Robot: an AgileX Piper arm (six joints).
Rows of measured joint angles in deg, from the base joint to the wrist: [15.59, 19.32, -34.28, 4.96, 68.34, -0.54]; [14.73, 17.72, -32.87, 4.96, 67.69, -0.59]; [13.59, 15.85, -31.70, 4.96, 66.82, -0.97]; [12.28, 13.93, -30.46, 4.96, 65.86, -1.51]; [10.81, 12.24, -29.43, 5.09, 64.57, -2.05]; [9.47, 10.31, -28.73, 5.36, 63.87, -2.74]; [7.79, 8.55, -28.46, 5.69, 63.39, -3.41]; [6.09, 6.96, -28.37, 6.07, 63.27, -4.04]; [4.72, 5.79, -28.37, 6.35, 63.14, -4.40]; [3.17, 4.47, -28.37, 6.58, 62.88, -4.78]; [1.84, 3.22, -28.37, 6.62, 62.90, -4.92]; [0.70, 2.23, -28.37, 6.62, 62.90, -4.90]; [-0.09, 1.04, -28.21, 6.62, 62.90, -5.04]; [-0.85, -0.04, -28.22, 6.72, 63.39, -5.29]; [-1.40, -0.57, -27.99, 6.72, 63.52, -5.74]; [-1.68, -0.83, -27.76, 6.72, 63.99, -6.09]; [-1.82, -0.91, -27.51, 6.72, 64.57, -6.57]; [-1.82, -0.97, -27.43, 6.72, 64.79, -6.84]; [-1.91, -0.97, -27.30, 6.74, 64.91, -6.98]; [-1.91, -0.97, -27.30, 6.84, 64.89, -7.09]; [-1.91, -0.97, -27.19, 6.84, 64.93, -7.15]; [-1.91, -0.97, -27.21, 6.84, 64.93, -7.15]
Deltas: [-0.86, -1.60, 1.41, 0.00, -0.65, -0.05]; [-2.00, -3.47, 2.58, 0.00, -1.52, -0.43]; [-3.31, -5.39, 3.82, 0.00, -2.48, -0.97]; [-4.78, -7.08, 4.85, 0.13, -3.77, -1.51]; [-6.12, -9.01, 5.55, 0.40, -4.47, -2.20]; [-7.80, -10.77, 5.82, 0.73, -4.95, -2.87]; [-9.50, -12.36, 5.91, 1.11, -5.07, -3.50]; [-10.87, -13.53, 5.91, 1.39, -5.20, -3.86]; [-12.42, -14.85, 5.91, 1.62, -5.46, -4.24]; [-13.75, -16.10, 5.91, 1.66, -5.44, -4.38]; [-14.89, -17.09, 5.91, 1.66, -5.44, -4.36]; [-15.68, -18.28, 6.07, 1.66, -5.44, -4.50]; [-16.44, -19.36, 6.06, 1.76, -4.95, -4.75]; [-16.99, -19.89, 6.29, 1.76, -4.82, -5.20]; [-17.27, -20.15, 6.52, 1.76, -4.35, -5.55]; [-17.41, -20.23, 6.77, 1.76, -3.77, -6.03]; [-17.41, -20.29, 6.85, 1.76, -3.55, -6.30]; [-17.50, -20.29, 6.98, 1.78, -3.43, -6.44]; [-17.50, -20.29, 6.98, 1.88, -3.45, -6.55]; [-17.50, -20.29, 7.09, 1.88, -3.41, -6.61]; [-17.50, -20.29, 7.07, 1.88, -3.41, -6.61]
